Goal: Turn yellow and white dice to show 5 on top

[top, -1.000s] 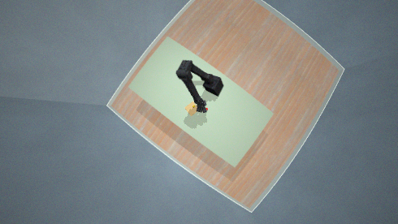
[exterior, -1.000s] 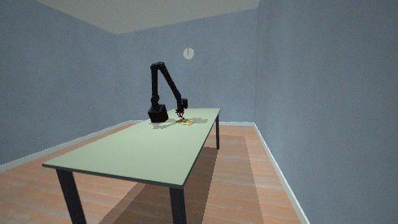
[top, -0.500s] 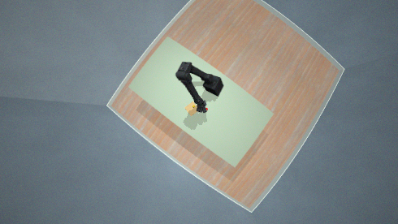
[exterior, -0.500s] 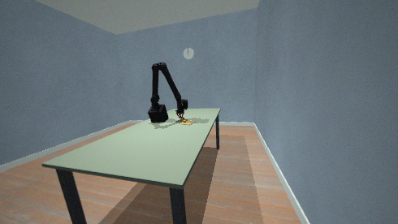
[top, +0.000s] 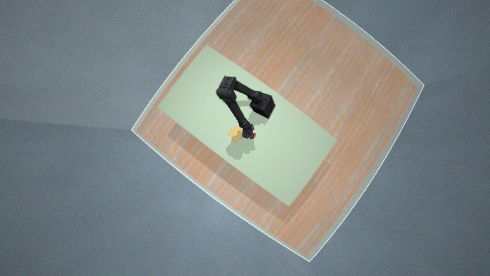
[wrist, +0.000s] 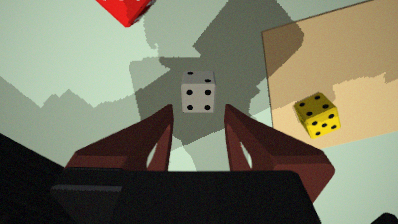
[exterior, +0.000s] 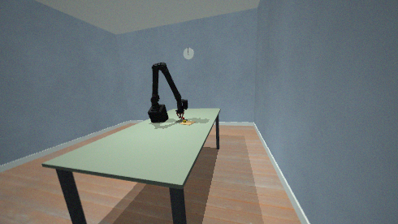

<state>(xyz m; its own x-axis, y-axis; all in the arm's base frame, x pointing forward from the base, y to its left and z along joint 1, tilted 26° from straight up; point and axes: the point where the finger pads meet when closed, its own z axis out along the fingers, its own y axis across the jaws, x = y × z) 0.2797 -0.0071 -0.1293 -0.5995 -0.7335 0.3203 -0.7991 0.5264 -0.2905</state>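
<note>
Now: the white die 3 cm below my hand. From my hand the other things lie so: tan mat 11 cm ahead, 8 cm to the right, 4 cm below; then red die 8 cm to the left, 3 cm below, 1 cm ahead; then yellow die 7 cm to the right, 7 cm ahead, 3 cm below.
</note>
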